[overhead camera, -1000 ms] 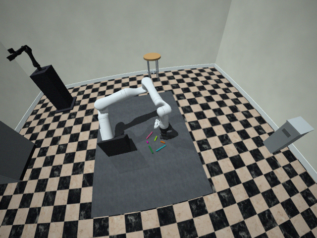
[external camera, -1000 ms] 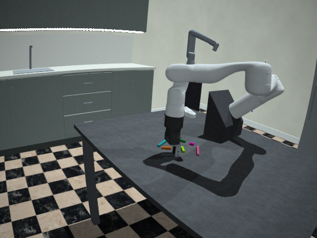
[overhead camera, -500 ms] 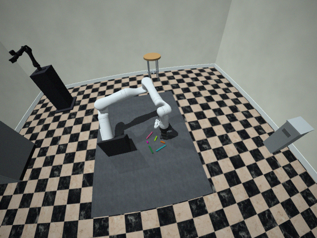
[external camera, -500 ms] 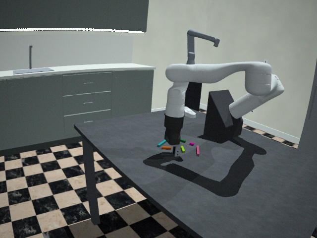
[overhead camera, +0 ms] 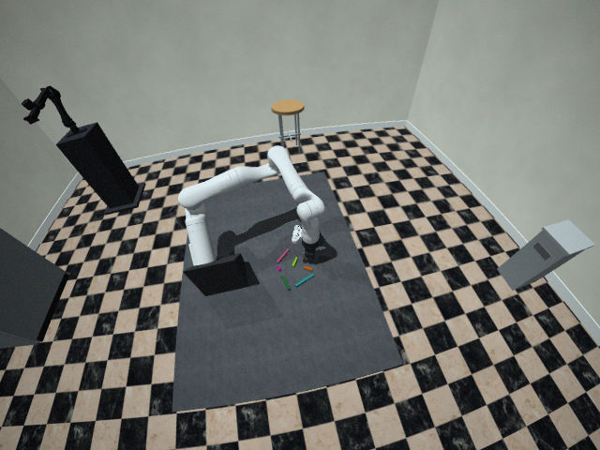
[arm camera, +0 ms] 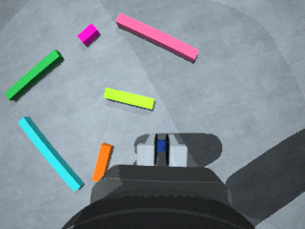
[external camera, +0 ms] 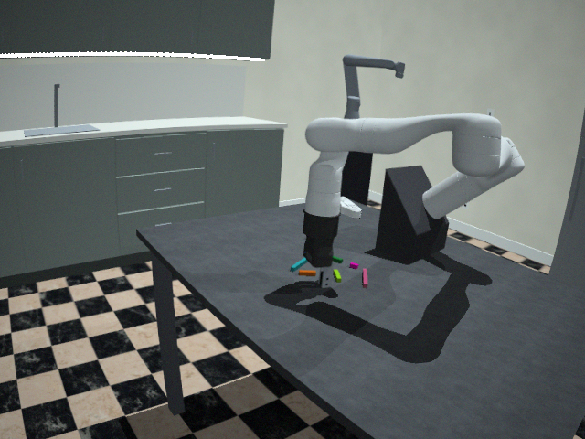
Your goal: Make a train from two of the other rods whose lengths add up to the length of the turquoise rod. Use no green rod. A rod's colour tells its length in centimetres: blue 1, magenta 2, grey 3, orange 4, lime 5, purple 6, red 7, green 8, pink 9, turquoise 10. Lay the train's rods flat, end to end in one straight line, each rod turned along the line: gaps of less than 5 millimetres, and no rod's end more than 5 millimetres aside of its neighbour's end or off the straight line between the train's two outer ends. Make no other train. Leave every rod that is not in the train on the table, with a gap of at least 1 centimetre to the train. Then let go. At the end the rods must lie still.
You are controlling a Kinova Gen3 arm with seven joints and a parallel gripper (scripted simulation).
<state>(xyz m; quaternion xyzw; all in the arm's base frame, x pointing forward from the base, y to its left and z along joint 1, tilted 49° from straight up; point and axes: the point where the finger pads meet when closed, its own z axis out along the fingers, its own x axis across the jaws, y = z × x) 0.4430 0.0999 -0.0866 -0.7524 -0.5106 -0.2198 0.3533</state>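
My gripper is now 6 cm past the lime rod, 1 cm to the left of it and 1 cm above it. The rest, counted from my hand: orange rod: 6 cm to the right, 1 cm below; small blue rod: 1 cm below; pink rod: 11 cm behind, 4 cm to the left, 1 cm below.
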